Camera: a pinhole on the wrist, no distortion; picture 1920 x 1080 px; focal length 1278.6 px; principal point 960.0 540.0 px. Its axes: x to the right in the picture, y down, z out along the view. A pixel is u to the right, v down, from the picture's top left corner.
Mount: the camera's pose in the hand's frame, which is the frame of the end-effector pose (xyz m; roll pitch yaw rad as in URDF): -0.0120 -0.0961 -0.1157 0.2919 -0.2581 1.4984
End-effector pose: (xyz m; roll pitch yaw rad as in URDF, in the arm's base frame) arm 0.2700 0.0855 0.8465 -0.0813 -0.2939 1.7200
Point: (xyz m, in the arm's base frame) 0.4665 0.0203 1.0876
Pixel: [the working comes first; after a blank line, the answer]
In the camera's frame: -0.0142 0.1075 0.3580

909 924
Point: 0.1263 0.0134 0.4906
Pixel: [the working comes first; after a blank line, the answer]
In the camera's frame: 0.2051 0.0775 -0.2926

behind the camera
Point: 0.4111 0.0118 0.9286
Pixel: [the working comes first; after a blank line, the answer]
In the camera's frame: 0.0108 0.1107 0.1913

outside the picture
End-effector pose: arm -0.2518 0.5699 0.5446 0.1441 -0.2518 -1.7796
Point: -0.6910 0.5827 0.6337
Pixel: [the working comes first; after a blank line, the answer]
In the camera's frame: -0.2407 -0.0368 0.3407

57 402
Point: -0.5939 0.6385 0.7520
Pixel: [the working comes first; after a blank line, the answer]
In the camera's frame: -0.1151 0.0374 0.4132

604 656
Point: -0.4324 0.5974 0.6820
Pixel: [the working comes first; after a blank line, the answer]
In the camera's frame: 0.0098 0.0215 0.2835

1004 637
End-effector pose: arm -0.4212 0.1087 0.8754 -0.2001 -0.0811 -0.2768
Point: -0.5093 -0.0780 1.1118
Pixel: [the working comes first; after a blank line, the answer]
In the camera's frame: -0.0669 0.0889 0.3252

697 889
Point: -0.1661 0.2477 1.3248
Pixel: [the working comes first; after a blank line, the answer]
In the camera's frame: 0.3678 -0.0849 0.5490

1817 342
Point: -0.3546 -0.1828 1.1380
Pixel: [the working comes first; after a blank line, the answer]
In the camera's frame: -0.1119 -0.0828 0.3891

592 268
